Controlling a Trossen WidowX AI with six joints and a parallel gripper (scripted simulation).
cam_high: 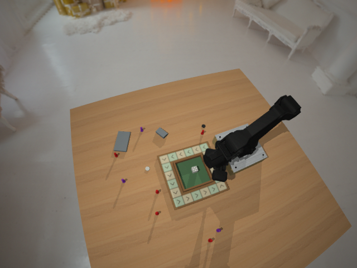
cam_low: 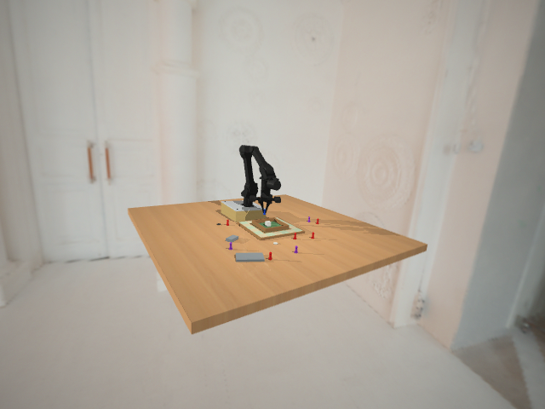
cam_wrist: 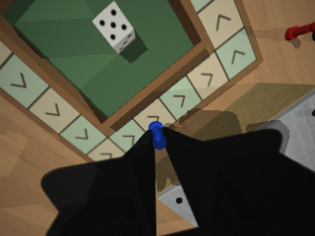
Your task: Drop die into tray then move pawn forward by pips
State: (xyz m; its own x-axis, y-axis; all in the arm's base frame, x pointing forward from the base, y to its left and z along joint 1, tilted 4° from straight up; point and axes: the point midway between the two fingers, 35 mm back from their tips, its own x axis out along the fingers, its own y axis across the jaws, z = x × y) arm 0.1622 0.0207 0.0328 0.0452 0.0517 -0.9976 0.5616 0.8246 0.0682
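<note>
My gripper tip is now 90 mm short of the white die, 40 mm to the left of it and 30 mm above it. Round my gripper tip: blue pawn 10 mm above; green dice tray 110 mm ahead, 30 mm to the right, 50 mm below; black disc 80 mm behind, 260 mm to the right, 60 mm below.
</note>
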